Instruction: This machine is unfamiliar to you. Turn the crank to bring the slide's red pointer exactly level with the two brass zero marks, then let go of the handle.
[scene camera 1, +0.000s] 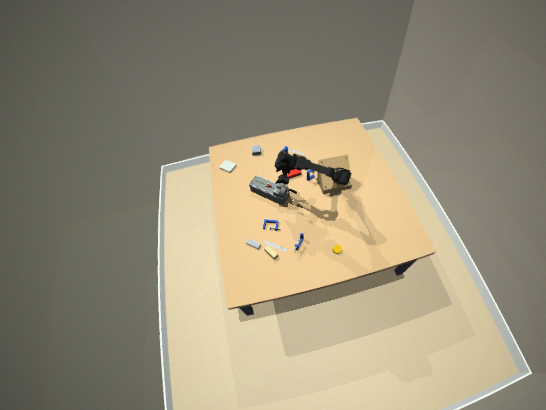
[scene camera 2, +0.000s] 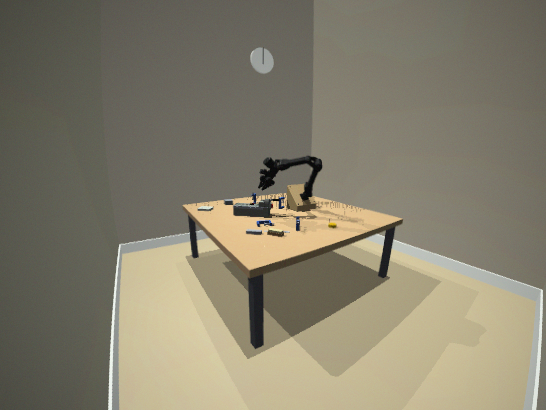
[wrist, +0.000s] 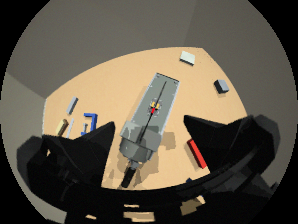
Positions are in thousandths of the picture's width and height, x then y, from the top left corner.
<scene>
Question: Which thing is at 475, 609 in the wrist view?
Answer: A grey slide machine.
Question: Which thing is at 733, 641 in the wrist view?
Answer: My gripper.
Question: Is my gripper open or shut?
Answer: Open.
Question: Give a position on a grey slide machine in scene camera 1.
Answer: At 475, 452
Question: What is my gripper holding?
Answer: Nothing.
</scene>
